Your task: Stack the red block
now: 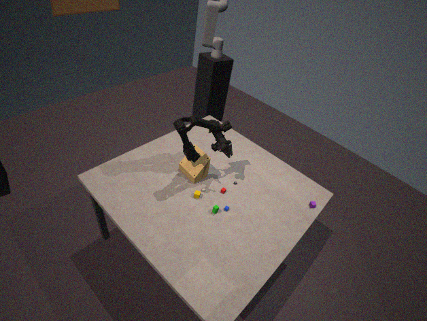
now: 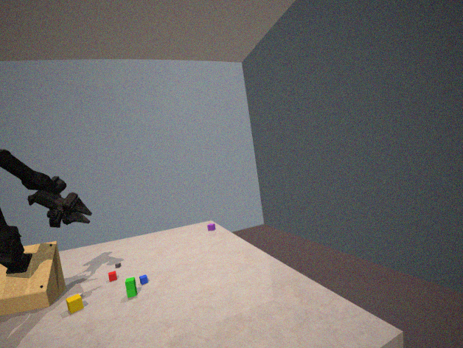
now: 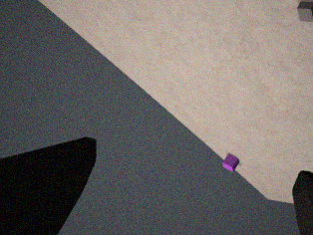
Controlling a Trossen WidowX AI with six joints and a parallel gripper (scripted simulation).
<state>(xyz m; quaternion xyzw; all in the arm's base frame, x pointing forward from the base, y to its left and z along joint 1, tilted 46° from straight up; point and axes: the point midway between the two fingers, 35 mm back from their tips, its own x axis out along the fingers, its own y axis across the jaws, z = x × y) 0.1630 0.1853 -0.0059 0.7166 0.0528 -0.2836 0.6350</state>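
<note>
Right now the red block is 7 cm ahead of my gripper tip, 8 cm to the right of it and 22 cm below it. Also, from my gripper tip: blue cube 20 cm ahead, 15 cm to the right, 22 cm below; yellow cube 2 cm ahead, 25 cm to the right, 21 cm below; green block 18 cm ahead, 22 cm to the right, 19 cm below.
</note>
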